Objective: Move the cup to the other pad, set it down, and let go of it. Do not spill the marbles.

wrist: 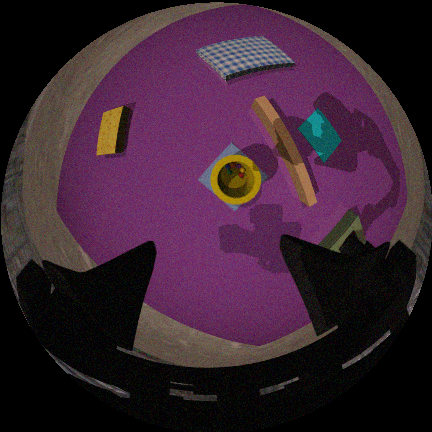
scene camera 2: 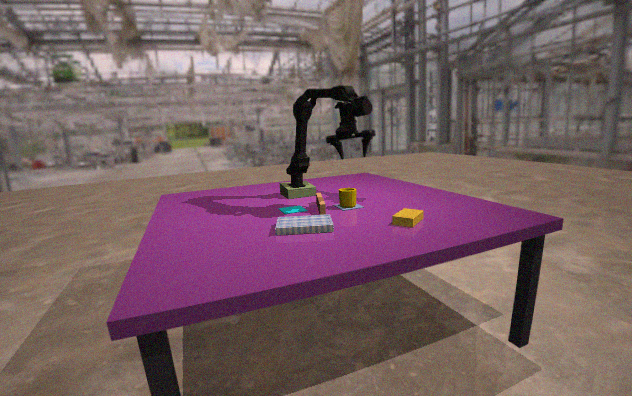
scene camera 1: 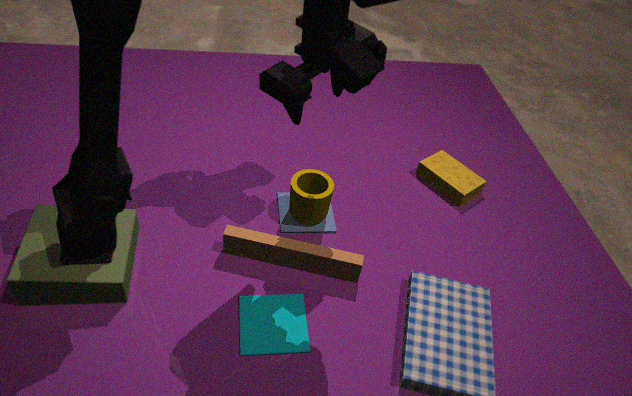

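Pixels of known places: gripper, fingertip midpoint: (wrist: 218,245) (scene camera 2: 353,158) (scene camera 1: 316,108); arm's base at its link origin: (wrist: 349,245) (scene camera 2: 297,185) (scene camera 1: 88,245).
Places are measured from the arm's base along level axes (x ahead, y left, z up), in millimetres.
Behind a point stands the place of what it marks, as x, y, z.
A yellow cup (scene camera 1: 309,207) @(325, 43, 2) (scene camera 2: 347,198) @(363, 57, -6) (wrist: 216,179) @(356, 92, 23) stands upright on the grey-blue pad (scene camera 1: 285,222) @(293, 58, -45) (scene camera 2: 357,206) @(361, 104, -45) (wrist: 206,179) @(369, 113, -45). Several small coloured marbles (wrist: 238,170) @(333, 64, -38) show inside it in the wrist view. The teal pad (scene camera 1: 260,330) @(225, -138, -46) (scene camera 2: 292,210) @(261, -136, -46) (wrist: 327,143) @(220, -122, -46) lies flat on the other side of a wooden bar, with nothing on it. My gripper (scene camera 1: 317,107) @(334, 108, 146) (scene camera 2: 354,157) @(334, 108, 146) (wrist: 218,245) @(334, 108, 146) is open and empty, high above the table and apart from the cup. In the wrist view the cup shows beyond the gap between the fingertips.
The long wooden bar (scene camera 1: 292,252) @(285, -34, -12) (scene camera 2: 320,203) @(365, -63, -8) (wrist: 285,147) @(300, -19, -7) stands between the two pads. A yellow sponge (scene camera 1: 450,175) @(613, 120, -19) (scene camera 2: 407,217) @(661, 93, -19) (wrist: 110,131) @(610, 130, -19) and a blue-and-white checked block (scene camera 1: 447,335) @(475, -194, -24) (scene camera 2: 304,224) @(522, -203, -24) (wrist: 246,56) @(469, -161, -24) lie on the purple table (scene camera 1: 200,100) @(173, 426, -48) (scene camera 2: 225,260) @(615, -470, -49) (wrist: 165,90) @(558, -1, -48). The arm stands on a green base (scene camera 1: 30,270) @(-66, -40, 6) (scene camera 2: 298,191) @(52, -16, -18).
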